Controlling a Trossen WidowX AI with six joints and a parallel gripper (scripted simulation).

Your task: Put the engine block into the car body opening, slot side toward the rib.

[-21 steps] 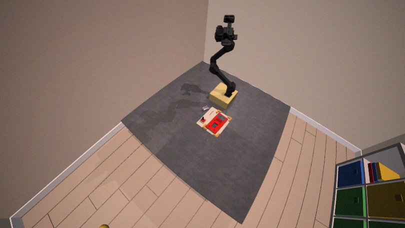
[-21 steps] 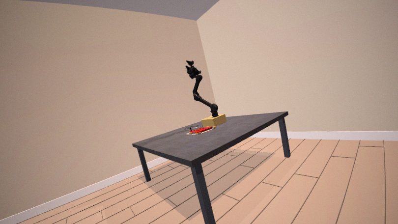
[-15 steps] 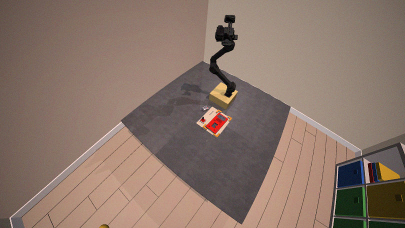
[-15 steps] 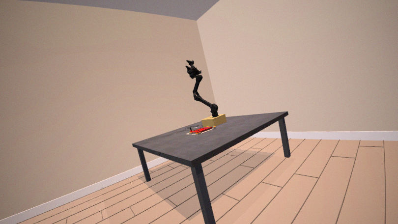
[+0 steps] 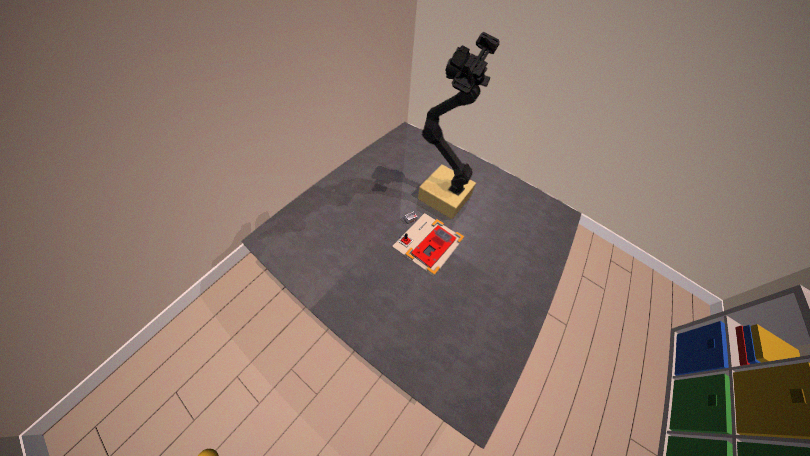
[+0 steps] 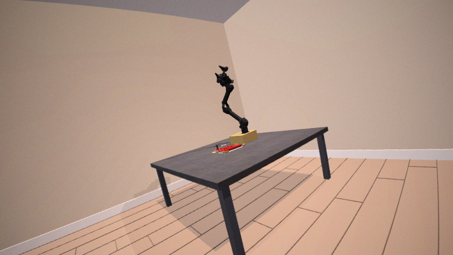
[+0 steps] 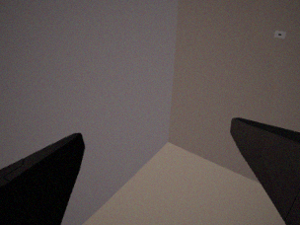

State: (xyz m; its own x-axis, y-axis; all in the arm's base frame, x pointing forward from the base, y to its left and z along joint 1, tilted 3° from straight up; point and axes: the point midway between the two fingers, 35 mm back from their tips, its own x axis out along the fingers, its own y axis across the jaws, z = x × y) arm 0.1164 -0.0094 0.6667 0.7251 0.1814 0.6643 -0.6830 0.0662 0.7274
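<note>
Now: gripper tip 60 mm short of the grey engine block, 100 mm to the left of it and 760 mm above it.
</note>
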